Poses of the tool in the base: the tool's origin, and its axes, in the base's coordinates. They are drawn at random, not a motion.
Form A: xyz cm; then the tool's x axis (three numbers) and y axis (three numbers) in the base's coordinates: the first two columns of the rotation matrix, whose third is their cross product.
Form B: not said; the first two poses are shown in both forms.
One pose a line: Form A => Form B
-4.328, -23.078, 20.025, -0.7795, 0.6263, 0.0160, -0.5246, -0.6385, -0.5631 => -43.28, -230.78, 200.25, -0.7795, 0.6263, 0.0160, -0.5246, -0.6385, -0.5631
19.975, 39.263, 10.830, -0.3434, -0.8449, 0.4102, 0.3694, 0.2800, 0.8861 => 199.75, 392.63, 108.30, -0.3434, -0.8449, 0.4102, 0.3694, 0.2800, 0.8861
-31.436, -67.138, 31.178, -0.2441, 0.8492, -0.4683, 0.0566, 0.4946, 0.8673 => -314.36, -671.38, 311.78, -0.2441, 0.8492, -0.4683, 0.0566, 0.4946, 0.8673
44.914, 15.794, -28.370, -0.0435, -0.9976, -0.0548, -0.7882, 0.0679, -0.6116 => 449.14, 157.94, -283.70, -0.0435, -0.9976, -0.0548, -0.7882, 0.0679, -0.6116
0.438, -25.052, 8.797, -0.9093, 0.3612, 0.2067, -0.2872, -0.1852, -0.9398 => 4.38, -250.52, 87.97, -0.9093, 0.3612, 0.2067, -0.2872, -0.1852, -0.9398
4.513, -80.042, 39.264, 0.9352, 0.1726, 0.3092, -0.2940, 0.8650, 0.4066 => 45.13, -800.42, 392.64, 0.9352, 0.1726, 0.3092, -0.2940, 0.8650, 0.4066
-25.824, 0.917, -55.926, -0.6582, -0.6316, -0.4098, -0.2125, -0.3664, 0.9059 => -258.24, 9.17, -559.26, -0.6582, -0.6316, -0.4098, -0.2125, -0.3664, 0.9059
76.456, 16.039, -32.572, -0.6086, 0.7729, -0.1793, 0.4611, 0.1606, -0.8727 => 764.56, 160.39, -325.72, -0.6086, 0.7729, -0.1793, 0.4611, 0.1606, -0.8727
